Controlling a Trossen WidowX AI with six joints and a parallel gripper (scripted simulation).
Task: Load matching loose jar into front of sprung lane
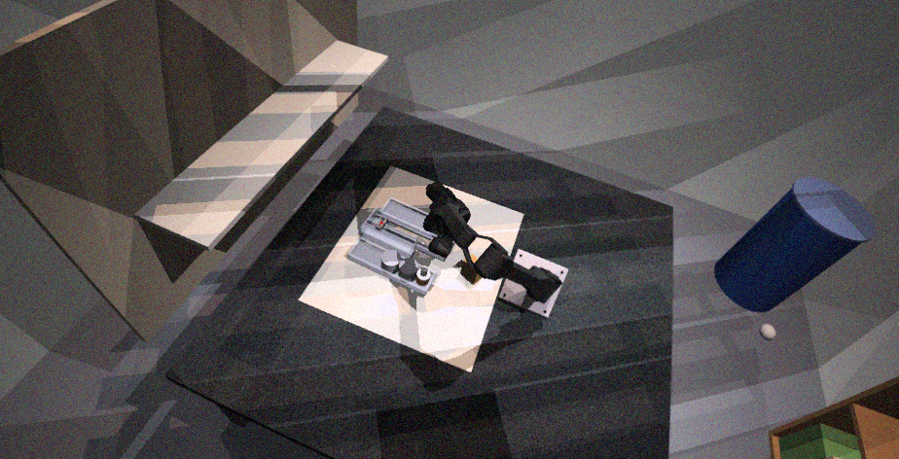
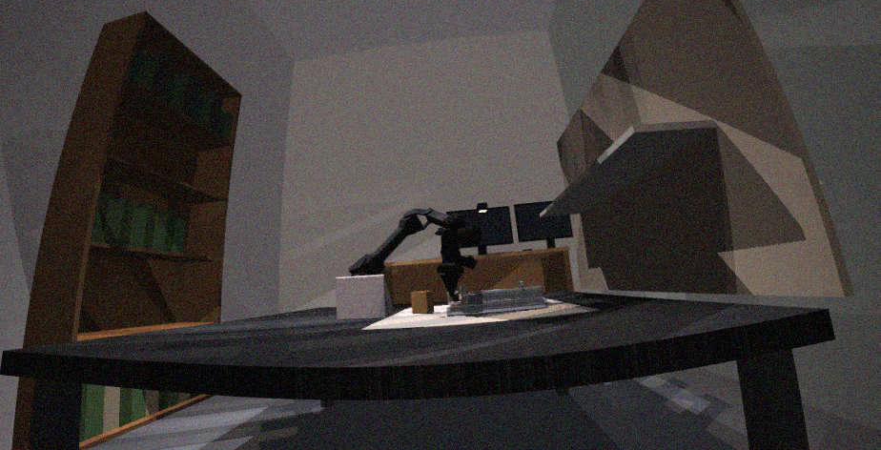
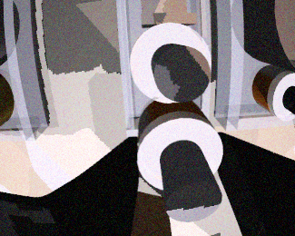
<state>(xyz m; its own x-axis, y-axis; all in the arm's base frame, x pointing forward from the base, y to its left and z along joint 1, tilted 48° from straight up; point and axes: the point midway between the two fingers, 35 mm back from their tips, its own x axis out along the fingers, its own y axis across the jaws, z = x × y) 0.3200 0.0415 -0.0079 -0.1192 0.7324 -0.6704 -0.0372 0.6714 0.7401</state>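
Now: the brown box 11 cm behind my gripper tip, 2 cm to the left of it and 1 cm below it. From my gripper tip the other things lie so: long shelf (52 cm ahead, 32 cm above, 8 cm to the left); then grey lane rack (16 cm ahead, 4 cm to the left, 3 cm below).
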